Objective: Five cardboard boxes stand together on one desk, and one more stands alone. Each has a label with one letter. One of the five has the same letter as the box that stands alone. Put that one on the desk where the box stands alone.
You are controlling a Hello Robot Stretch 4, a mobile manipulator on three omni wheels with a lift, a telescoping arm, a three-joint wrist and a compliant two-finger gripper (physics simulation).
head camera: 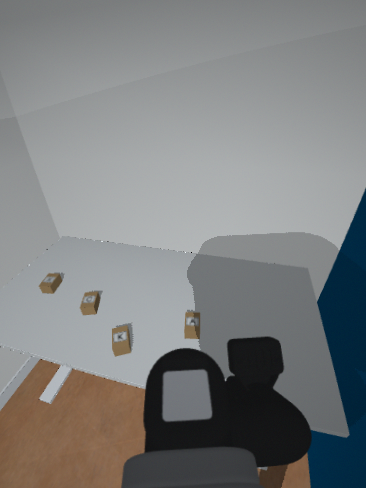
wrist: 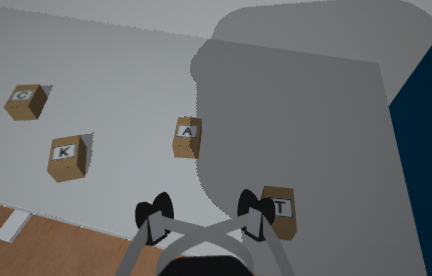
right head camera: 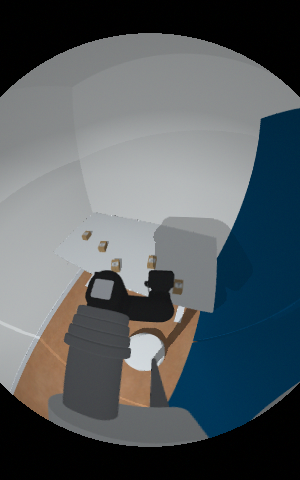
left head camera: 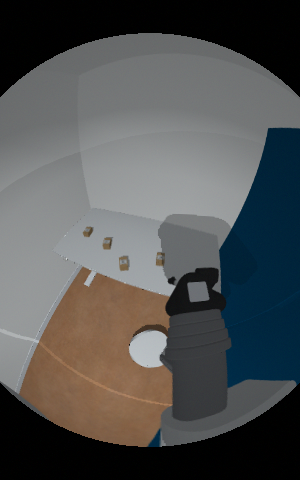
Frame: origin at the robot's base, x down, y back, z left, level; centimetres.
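Seen in the pictures: gripper, fingertip midpoint: (head camera: pixel 222 366) (wrist: pixel 205 207); robot's base at its link origin: (right head camera: pixel 143 350) (left head camera: pixel 149 347).
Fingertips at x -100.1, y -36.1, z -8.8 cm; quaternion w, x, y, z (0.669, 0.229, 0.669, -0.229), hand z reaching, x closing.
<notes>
Offsets run from my fingertips to a thing's top centre. "*": to the spot under its first point. Level surfaces: height alone.
Five cardboard boxes stand on the white desk @(dx +30.8 cm) (head camera: pixel 142 280) (wrist: pixel 135 90). The C box @(dx +25.8, dy -46.2, dz +49.1 cm) (head camera: pixel 90 304) (wrist: pixel 26 103) and K box @(dx +25.8, dy -26.6, dz +32.1 cm) (head camera: pixel 121 345) (wrist: pixel 67 162) are at the left, the A box @(dx +25.8, dy -32.0, dz +4.4 cm) (head camera: pixel 192 327) (wrist: pixel 187 142) near the middle, and the T box @(dx +25.8, dy -11.5, dz -14.3 cm) (wrist: pixel 286 227) (right head camera: pixel 178 286) at the right. The leftmost box @(dx +25.8, dy -60.3, dz +73.0 cm) (head camera: pixel 50 284) has a label too small to read. My gripper (wrist: pixel 205 207) is open and empty above the desk's front part. Its right finger covers the T box's left edge in the wrist view. The box that stands alone does not show.
A blue wall (head camera: pixel 345 325) (wrist: pixel 420 125) rises beside the desk's right end, and a pale wall (head camera: pixel 150 175) behind it. Brown floor @(dx +102.8 cm) (head camera: pixel 90 425) lies in front, with a white desk foot @(* dx +100.3, dy -44.5, dz +89.2 cm) (head camera: pixel 56 384). A round white disc (left head camera: pixel 147 348) (right head camera: pixel 144 352) is low beside the arm.
</notes>
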